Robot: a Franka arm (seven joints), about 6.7 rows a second.
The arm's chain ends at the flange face. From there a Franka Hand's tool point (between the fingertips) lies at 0.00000 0.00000 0.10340 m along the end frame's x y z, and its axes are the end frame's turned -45 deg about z.
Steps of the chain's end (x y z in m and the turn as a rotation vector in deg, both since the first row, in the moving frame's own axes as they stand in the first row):
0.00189, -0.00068, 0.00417, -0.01, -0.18, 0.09
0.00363, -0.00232, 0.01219, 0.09, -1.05, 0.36
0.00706, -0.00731, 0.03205, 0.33, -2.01, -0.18
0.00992, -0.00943, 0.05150, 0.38, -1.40, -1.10
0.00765, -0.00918, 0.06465, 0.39, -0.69, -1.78
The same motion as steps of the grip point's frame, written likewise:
0.00157, 0.00064, 0.00417, 0.12, -0.13, 0.09
0.00299, -0.00053, 0.01217, 0.81, -0.68, 0.36
0.00801, -0.00316, 0.03198, 1.65, -1.19, -0.18
0.01236, -0.00191, 0.05147, 1.26, -0.72, -1.10
0.01150, -0.00245, 0.06464, 0.76, -0.21, -1.78

